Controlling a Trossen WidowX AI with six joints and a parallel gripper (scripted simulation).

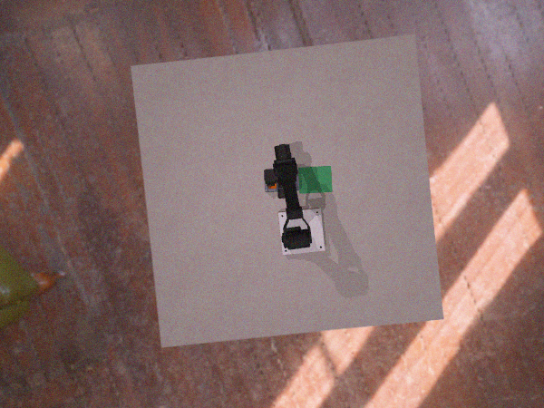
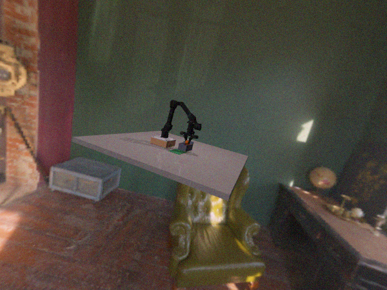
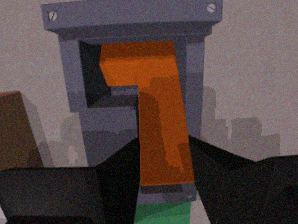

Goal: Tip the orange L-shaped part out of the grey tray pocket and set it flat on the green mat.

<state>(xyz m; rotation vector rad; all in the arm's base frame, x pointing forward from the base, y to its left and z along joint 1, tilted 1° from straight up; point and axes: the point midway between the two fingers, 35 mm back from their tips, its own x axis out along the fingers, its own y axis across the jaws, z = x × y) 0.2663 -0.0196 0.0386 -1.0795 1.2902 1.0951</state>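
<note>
Now: gripper tip 4 cm past the green mat, 14 cm to the left of it and 9 cm above it. From my gripper tip the other things lie so: orange part 1 cm behind, 4 cm to the left, 3 cm below.
</note>
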